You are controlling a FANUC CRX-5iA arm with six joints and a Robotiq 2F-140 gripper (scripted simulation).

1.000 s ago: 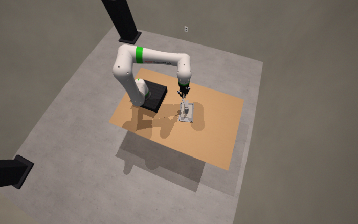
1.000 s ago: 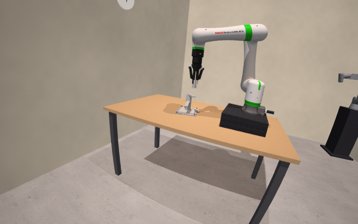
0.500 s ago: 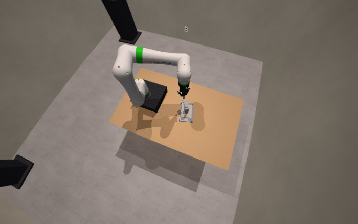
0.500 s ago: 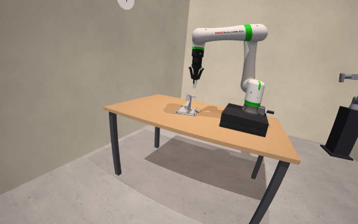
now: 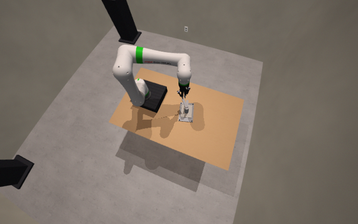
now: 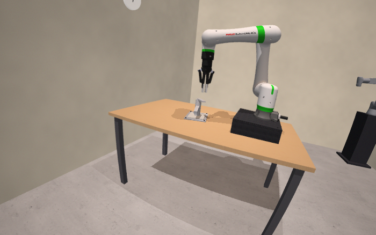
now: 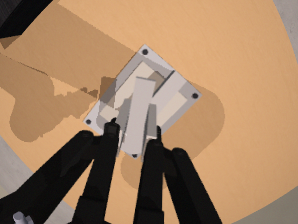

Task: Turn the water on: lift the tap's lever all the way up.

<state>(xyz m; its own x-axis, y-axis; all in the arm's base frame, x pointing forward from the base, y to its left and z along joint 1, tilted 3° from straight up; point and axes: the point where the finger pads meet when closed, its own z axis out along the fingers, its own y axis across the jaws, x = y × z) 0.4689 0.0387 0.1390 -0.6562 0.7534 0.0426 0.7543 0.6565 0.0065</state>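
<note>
Right now the tap lever is 20 mm ahead of my hand, 30 mm to the right of it and 100 mm below it.
</note>
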